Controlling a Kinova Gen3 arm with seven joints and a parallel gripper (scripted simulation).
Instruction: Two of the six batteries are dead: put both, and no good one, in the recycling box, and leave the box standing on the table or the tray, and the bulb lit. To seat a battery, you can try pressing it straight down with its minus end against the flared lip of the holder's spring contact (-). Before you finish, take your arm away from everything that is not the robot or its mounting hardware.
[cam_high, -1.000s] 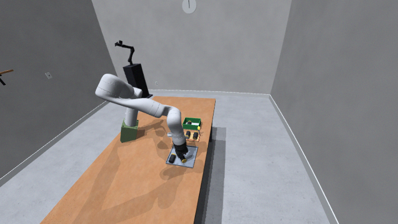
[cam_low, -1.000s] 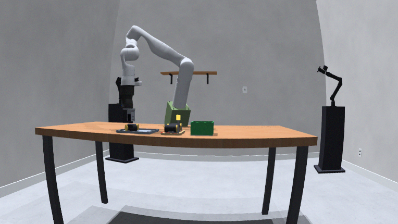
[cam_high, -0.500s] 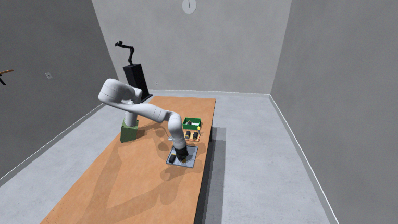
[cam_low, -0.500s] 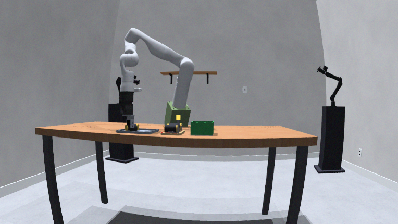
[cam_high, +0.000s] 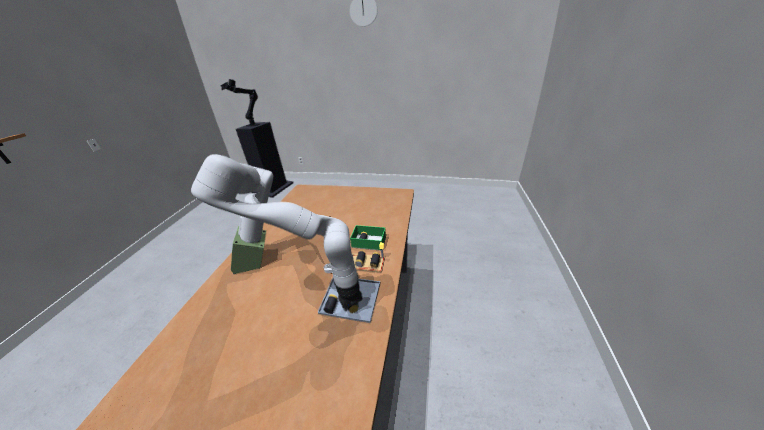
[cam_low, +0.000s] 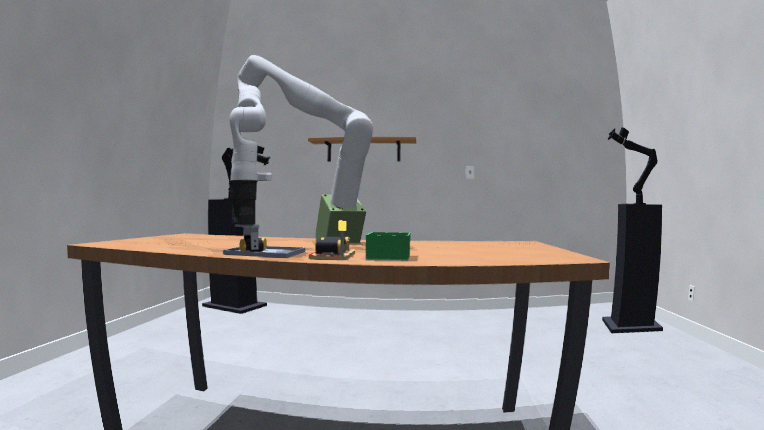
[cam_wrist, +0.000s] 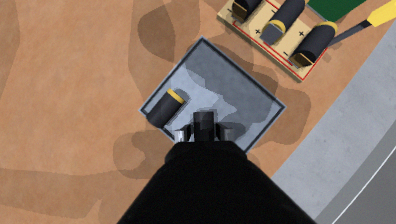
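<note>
Right now my hand is 30 mm to the right of the grey tray, 20 mm past it and 20 mm above it. Also, from my hand: green recycling box: 360 mm to the left, 90 mm behind, 10 mm below.
</note>
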